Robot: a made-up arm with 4 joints. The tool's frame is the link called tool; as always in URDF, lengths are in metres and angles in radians. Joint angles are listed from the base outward. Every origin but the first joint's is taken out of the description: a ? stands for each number. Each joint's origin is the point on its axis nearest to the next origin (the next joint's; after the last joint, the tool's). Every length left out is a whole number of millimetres.
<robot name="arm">
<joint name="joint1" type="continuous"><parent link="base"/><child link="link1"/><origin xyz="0.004 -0.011 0.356" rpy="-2.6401 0.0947 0.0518"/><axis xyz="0 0 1"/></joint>
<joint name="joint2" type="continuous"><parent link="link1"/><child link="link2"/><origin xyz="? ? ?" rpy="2.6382 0.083 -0.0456"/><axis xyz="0 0 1"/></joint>
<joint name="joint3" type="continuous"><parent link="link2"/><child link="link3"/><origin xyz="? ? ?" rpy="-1.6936 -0.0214 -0.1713"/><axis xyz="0 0 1"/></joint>
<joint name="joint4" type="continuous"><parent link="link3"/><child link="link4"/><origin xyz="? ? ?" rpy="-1.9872 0.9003 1.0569"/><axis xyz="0 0 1"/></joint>
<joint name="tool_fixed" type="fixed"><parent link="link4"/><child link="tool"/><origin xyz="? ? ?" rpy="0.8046 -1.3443 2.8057"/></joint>
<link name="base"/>
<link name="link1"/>
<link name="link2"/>
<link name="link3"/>
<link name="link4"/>
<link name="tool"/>
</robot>
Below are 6 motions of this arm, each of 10 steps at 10 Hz.
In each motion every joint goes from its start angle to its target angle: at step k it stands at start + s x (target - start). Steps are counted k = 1, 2, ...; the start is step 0. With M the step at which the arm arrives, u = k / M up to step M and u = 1 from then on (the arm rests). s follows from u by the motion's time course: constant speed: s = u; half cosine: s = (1 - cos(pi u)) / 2; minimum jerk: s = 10 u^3 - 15 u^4 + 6 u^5.
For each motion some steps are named. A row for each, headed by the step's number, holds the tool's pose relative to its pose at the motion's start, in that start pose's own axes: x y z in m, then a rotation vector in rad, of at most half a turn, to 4 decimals.
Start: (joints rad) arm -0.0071 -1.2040 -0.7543 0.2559
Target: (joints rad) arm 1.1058 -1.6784 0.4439 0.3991
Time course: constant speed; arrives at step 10
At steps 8, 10:
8: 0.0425 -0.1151 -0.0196 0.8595 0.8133 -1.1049
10: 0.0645 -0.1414 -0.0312 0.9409 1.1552 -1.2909

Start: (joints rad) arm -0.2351 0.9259 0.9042 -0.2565
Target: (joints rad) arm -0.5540 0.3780 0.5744 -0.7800
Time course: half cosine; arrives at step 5
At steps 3, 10:
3: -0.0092 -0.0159 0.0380 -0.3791 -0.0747 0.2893
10: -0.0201 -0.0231 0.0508 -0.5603 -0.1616 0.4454

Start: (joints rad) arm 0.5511 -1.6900 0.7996 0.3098
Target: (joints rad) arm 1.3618 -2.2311 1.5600 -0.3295
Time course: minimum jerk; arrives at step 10
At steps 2, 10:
2: 0.0052 0.0082 0.0077 -0.0748 0.0540 -0.0553
10: 0.1057 0.1449 0.0007 -1.6868 0.8169 -0.3832

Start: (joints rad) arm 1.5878 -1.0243 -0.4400 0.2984
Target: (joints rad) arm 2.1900 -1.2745 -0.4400 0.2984
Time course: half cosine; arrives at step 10
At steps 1, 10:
1: 0.0028 -0.0037 0.0003 0.0149 0.0120 -0.0069
10: 0.0824 -0.1413 -0.0414 0.6185 0.4944 -0.2468

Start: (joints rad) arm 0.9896 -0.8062 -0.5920 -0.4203
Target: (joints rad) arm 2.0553 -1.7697 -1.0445 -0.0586
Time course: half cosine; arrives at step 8
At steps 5, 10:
5: 0.0448 -0.0378 -0.3172 1.3703 0.7537 0.1947
10: -0.0136 0.0387 -0.3790 2.0711 0.9712 0.1687

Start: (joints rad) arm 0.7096 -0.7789 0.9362 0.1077
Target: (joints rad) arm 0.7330 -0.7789 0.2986 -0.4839
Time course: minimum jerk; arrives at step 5
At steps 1, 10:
1: 0.0025 -0.0020 0.0021 -0.0301 -0.0057 0.0310
10: 0.0437 -0.0200 0.0295 -0.4634 -0.2591 0.5154

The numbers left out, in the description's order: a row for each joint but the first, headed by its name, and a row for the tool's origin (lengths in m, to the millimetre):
joint2: -0.064 0.28 0
joint3: -0.213 -0.076 0
joint4: 0.087 -0.003 0
tool: -0.011 0.07 0

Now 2 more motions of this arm.
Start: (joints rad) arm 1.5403 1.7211 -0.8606 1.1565
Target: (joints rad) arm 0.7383 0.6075 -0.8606 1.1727
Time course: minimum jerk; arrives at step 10
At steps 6, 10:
6: 0.0460 0.0715 0.0274 0.3761 0.0468 0.1117
10: 0.0561 0.1213 0.0172 0.5320 0.1348 0.1595

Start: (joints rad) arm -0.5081 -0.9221 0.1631 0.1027
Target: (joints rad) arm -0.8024 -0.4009 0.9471 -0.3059
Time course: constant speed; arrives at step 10
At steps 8, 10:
8: -0.1729 0.0795 0.0011 -0.1779 -0.5492 -0.6459
10: -0.2132 0.0979 -0.0122 -0.1493 -0.6366 -0.8145

